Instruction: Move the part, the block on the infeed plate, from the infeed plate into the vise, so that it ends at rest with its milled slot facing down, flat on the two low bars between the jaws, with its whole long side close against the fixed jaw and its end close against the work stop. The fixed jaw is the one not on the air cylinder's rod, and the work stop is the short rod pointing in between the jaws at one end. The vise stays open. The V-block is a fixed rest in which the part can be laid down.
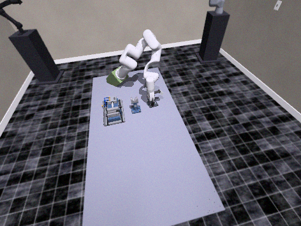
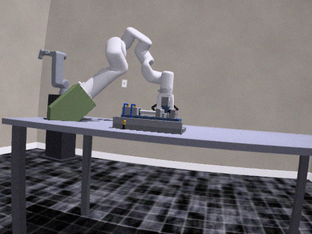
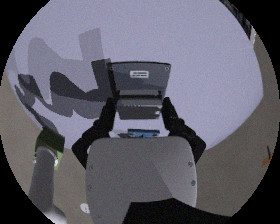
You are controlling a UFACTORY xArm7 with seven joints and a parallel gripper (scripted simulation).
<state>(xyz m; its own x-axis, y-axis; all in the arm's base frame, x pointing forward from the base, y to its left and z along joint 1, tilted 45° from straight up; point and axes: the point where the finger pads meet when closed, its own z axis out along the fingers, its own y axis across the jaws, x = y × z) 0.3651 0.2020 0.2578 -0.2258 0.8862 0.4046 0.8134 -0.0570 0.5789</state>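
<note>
My gripper is now 10 mm to the right of the part and 10 mm above it. The rest, counted from my hand: air cylinder (30 mm behind, 390 mm to the right, 40 mm above); then blue vise bed (70 mm ahead, 370 mm to the right).
</note>
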